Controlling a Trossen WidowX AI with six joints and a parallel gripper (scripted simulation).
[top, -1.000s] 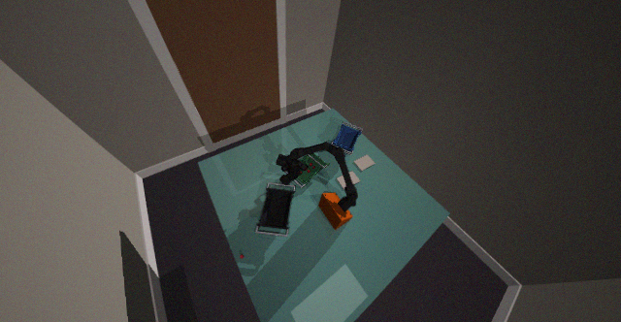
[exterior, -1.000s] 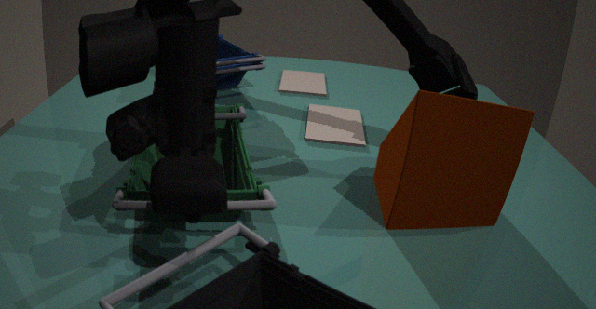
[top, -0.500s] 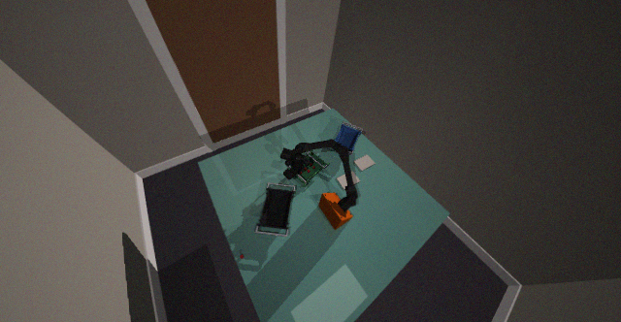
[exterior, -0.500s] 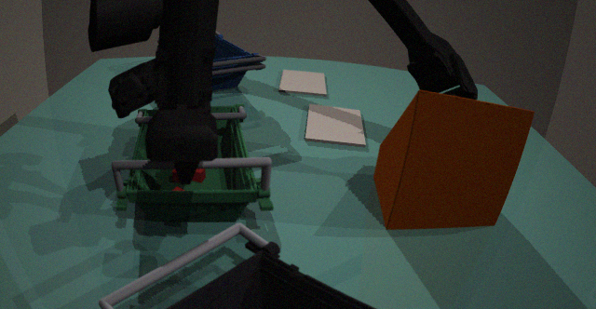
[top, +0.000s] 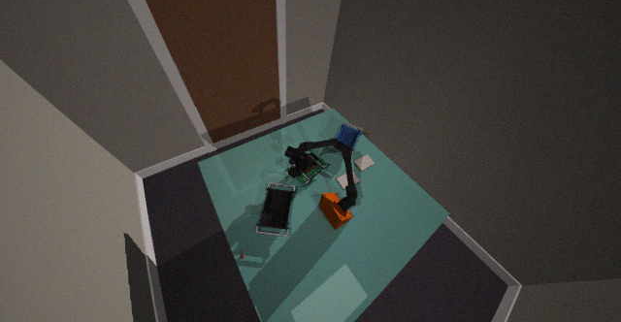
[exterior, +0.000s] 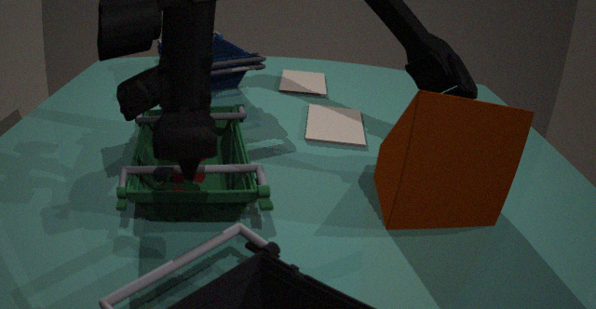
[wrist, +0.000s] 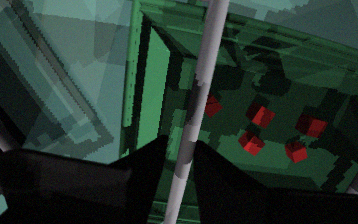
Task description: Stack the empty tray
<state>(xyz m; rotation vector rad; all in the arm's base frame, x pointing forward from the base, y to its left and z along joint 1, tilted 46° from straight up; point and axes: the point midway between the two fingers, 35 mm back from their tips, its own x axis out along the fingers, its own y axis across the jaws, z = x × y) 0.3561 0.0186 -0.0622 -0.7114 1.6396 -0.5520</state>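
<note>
My gripper tip is now 12 cm past the black tray, 26 cm to the right of it and 1 cm above it.
</note>
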